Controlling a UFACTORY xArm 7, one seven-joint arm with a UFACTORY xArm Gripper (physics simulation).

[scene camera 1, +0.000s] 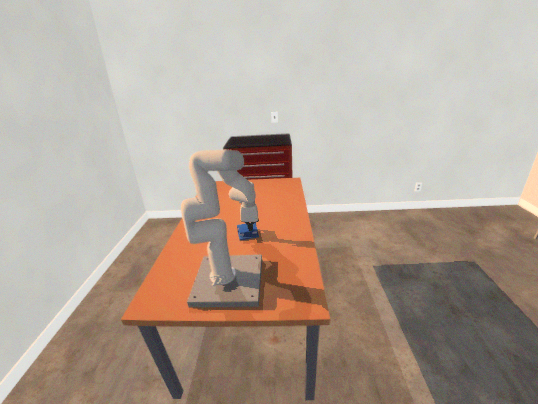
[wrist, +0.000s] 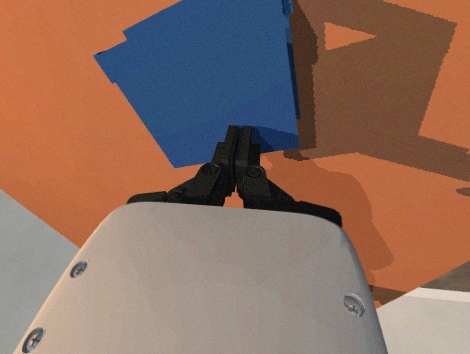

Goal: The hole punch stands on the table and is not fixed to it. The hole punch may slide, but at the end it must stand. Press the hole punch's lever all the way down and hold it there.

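Where they show: gripper, between the fingertips: [scene camera 1: 250, 229] [wrist: 240, 142]; arm's base, origin of its link: [scene camera 1: 223, 275].
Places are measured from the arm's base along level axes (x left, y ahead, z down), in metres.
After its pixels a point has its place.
The blue hole punch [scene camera 1: 243, 233] @(y 0.383, x -0.015, z 0.012 m) [wrist: 210, 75] @(y 0.424, x -0.042, z -0.020 m) stands on the orange table [scene camera 1: 280, 200] @(y 0.883, x -0.194, z 0.036 m) [wrist: 45, 115] @(y 0.349, x 0.184, z 0.036 m), beyond the robot's base. Its broad flat blue top fills the upper middle of the wrist view, and its upper end is cut off there. My gripper [scene camera 1: 250, 229] @(y 0.379, x -0.063, z -0.020 m) [wrist: 240, 142] @(y 0.379, x -0.063, z -0.020 m) is shut and empty, pointing down. Its fingertips are over the near edge of the blue top and look close to it or touching it. Whether they touch, and how far down the lever is, I cannot tell.
The grey base plate [scene camera 1: 200, 295] @(y -0.133, x 0.068, z 0.003 m) carries the arm at the near end of the table. A red drawer cabinet [scene camera 1: 265, 157] stands behind the table's far end. A dark mat [scene camera 1: 450, 320] lies on the floor at the right.
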